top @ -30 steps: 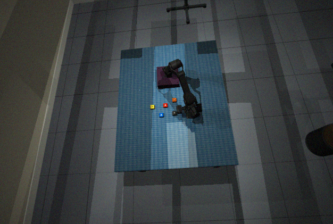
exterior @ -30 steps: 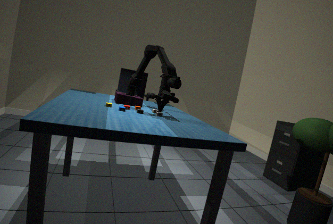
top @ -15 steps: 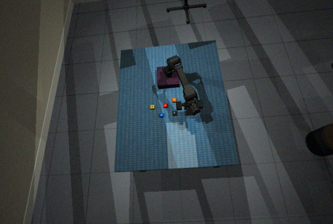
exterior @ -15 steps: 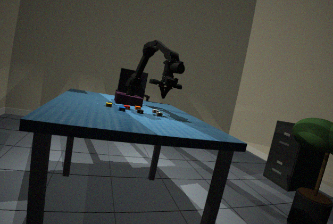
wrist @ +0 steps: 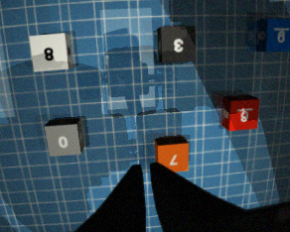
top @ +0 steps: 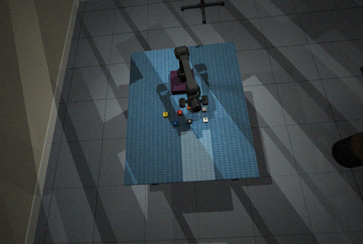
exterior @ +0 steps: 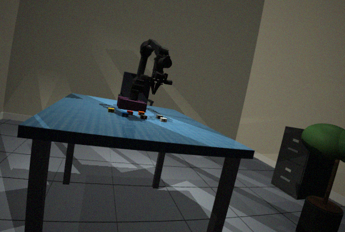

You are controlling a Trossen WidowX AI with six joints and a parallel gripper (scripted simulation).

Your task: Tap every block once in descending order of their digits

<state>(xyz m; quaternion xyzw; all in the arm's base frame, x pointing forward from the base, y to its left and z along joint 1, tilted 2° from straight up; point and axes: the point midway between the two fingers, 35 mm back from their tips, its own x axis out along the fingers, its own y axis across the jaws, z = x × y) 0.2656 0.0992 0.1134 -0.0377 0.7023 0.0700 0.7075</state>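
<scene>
Now: gripper tip 130 mm above the orange block, 50 mm past it and 40 mm to the left of it. Also, from my gripper tip: black block: 130 mm below, 60 mm ahead, 40 mm to the right; white block: 130 mm below, 80 mm to the left, 50 mm ahead; grey block: 130 mm below, 70 mm to the left, 40 mm behind.
</scene>
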